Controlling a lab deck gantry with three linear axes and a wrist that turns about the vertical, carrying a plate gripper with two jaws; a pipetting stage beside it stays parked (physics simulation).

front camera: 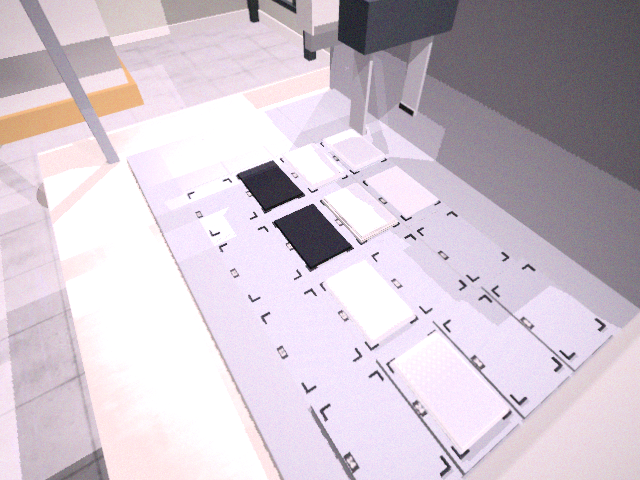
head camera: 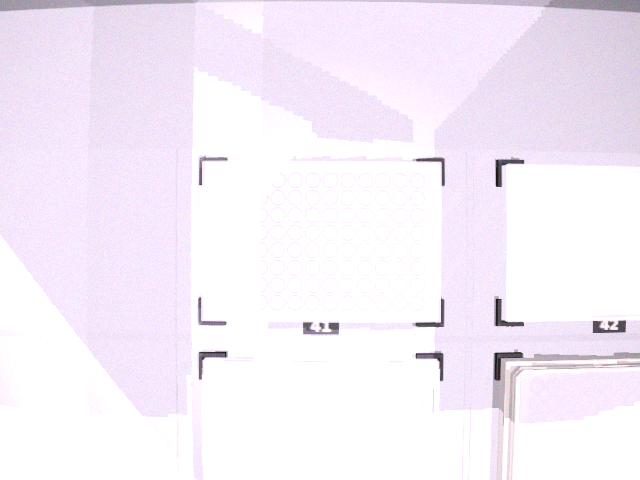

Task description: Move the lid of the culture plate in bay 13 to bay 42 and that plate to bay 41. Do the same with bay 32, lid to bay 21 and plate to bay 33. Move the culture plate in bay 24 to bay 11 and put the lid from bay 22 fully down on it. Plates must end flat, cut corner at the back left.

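Places are measured from the robot's base along level axes (x left, y back, z up), in millimetres.
Where they show: gripper, fingertip midpoint: [front camera: 383, 120]; robot's base, link origin: [front camera: 189, 195].
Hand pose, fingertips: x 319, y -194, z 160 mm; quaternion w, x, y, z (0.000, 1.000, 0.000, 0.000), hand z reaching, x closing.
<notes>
Each offset is from my fingertips to the top centre of the thing.
The gripper [front camera: 385, 119] is open and empty, raised over the back end of the deck near bay 41. A white culture plate {dx +45, dy +130, dz -146 mm} [front camera: 355, 149] [head camera: 343, 240] lies flat in bay 41, its wells showing; glare hides its left corners. A flat white lid {dx +45, dy -34, dz -153 mm} [front camera: 401, 191] [head camera: 573, 242] lies in bay 42. The plate with its lid {dx -62, dy -34, dz -146 mm} [front camera: 360, 211] [head camera: 578, 395] sits in bay 32, layered edges showing. The culture plate {dx -169, dy -362, dz -132 mm} [front camera: 449, 390] in bay 24 shows faint wells and lies flat. A flat black piece {dx -169, dy -34, dz -153 mm} [front camera: 312, 236] lies in bay 22 and another black piece {dx -169, dy +130, dz -153 mm} [front camera: 270, 184] in bay 21.
A white piece {dx -62, dy +130, dz -146 mm} [front camera: 312, 166] [head camera: 317, 423] lies in bay 31, beside bays 41 and 32. Another white piece {dx -169, dy -198, dz -146 mm} [front camera: 369, 302] lies in bay 23. Black corner brackets mark the bays. A slanted grey post [front camera: 72, 82] stands at the left of the front view.
</notes>
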